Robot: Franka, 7 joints.
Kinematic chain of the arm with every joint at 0, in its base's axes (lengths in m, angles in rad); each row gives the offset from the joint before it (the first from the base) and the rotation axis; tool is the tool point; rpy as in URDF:
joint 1: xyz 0 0 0.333 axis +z
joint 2: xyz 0 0 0 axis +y
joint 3: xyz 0 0 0.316 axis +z
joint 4: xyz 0.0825 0 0 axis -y
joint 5: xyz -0.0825 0 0.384 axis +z
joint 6: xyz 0 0 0 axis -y
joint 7: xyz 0.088 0 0 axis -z
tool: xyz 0 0 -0.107 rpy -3.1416 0 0
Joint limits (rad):
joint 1: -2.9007..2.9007
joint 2: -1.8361..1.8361
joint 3: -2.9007..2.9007
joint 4: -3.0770..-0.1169
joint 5: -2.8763..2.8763
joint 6: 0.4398..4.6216
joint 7: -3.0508..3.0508
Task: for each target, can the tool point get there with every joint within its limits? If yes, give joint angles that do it. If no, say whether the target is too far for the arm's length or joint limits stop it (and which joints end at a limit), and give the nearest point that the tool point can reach.
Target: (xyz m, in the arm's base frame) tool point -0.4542 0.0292 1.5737
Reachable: no: too far | nearest point -0.2948 0.0190 1.1384 | short by 0.464 m
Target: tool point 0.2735 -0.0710 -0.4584
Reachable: no: joint limits stop it (at a limit: joint 2) | nearest point 0.2736 -0.0710 -0.3608 | short by 0.098 m
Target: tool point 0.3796 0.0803 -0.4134
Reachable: no: joint limits stop it (at a limit: joint 2) | nearest point 0.3689 0.0780 -0.3524 | short by 0.062 m
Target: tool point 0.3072 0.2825 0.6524
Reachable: yes | joints -0.9735 -1.2261 0.8787 -2.4232 -0.3526 4.0087 -0.6132
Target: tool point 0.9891 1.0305 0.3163
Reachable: no: too far | nearest point 0.5940 0.6189 0.3230 | short by 0.571 m
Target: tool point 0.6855 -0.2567 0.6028
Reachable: yes | joints 0.3443 1.5317 -1.9583 -1.1809 1.9370 2.8556 -1.4275
